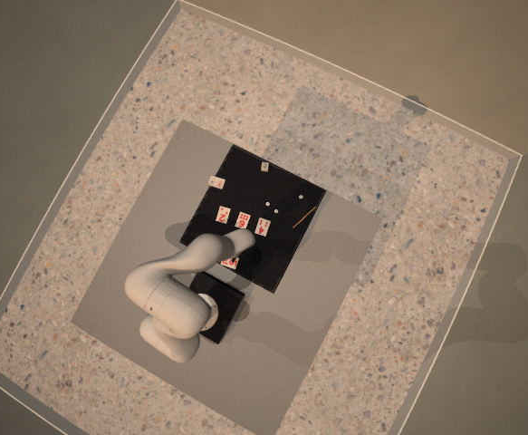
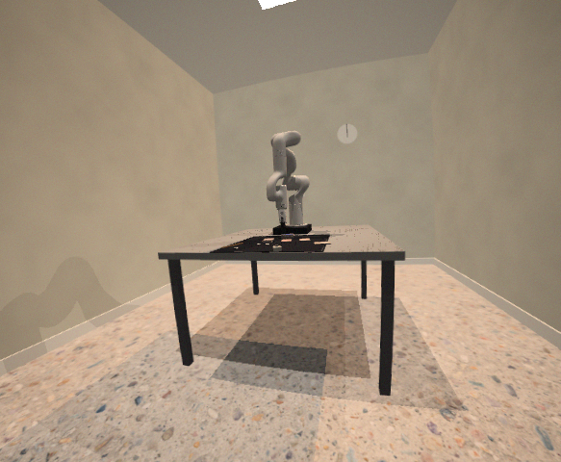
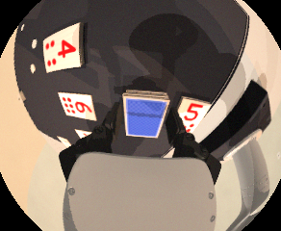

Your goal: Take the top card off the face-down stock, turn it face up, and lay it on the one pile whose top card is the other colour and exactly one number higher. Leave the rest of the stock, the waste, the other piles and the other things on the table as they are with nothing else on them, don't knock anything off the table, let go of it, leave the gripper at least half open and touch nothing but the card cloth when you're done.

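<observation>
My gripper is now 90 mm past the red 5 card, 40 mm above it and 20 mm to the right of it. Round my hand: black card cloth: 180 mm ahead, 70 mm below, 10 mm to the left; then thin wooden stick: 290 mm ahead, 260 mm to the right, 50 mm below; then small block: 470 mm ahead, 50 mm to the left, 40 mm below.
</observation>
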